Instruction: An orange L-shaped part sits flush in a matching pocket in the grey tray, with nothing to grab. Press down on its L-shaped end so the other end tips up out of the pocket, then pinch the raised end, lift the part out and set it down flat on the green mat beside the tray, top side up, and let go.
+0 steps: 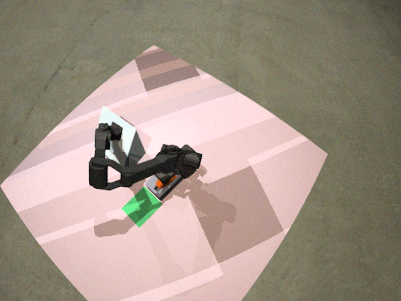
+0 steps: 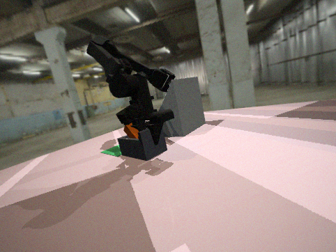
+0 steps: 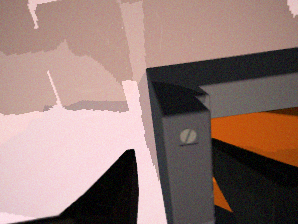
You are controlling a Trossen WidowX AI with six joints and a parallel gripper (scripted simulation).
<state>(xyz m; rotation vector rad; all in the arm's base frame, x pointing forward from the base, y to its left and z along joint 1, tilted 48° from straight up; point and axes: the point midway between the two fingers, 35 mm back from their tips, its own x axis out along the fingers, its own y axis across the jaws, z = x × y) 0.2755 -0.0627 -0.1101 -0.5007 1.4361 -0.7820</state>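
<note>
Right now my gripper tip is 20 mm past the orange L-shaped part, 50 mm to the left of it and 10 mm below it. Round my gripper tip: green mat: 40 mm behind, 220 mm to the right, 50 mm below.
</note>
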